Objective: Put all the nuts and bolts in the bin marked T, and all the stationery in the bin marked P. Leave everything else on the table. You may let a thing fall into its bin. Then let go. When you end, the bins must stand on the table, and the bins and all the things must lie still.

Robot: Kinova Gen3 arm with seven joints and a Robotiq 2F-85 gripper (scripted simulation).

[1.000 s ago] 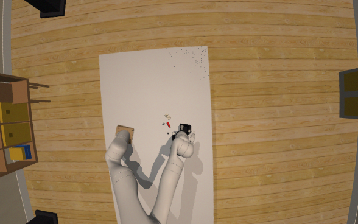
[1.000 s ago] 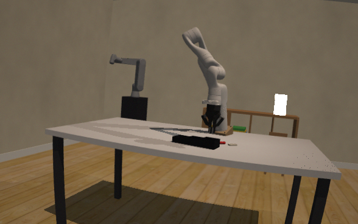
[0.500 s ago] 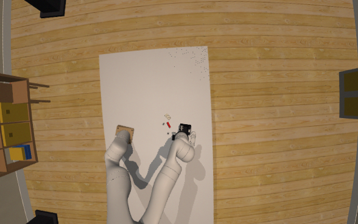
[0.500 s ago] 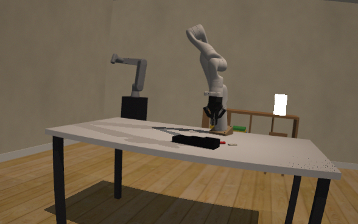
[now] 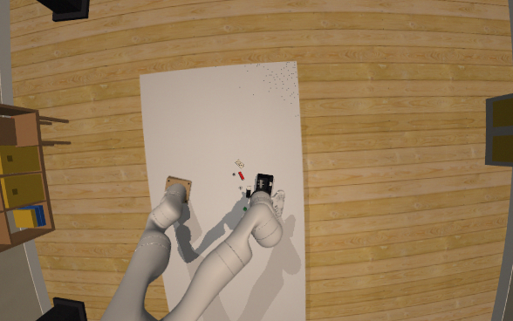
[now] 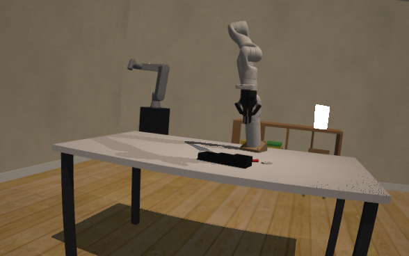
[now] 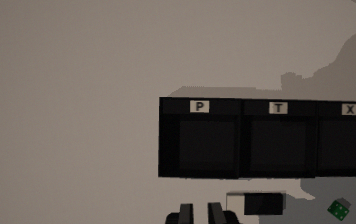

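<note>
Right now my hand is 21 cm above the red battery, 10 cm past it and 3 cm to the right of it. Also, from my hand: black double bin (19 cm below, 9 cm to the right, 2 cm ahead); domino (21 cm below, 11 cm behind, 10 cm to the left); black eraser (21 cm below, 6 cm behind, 5 cm to the right).
</note>
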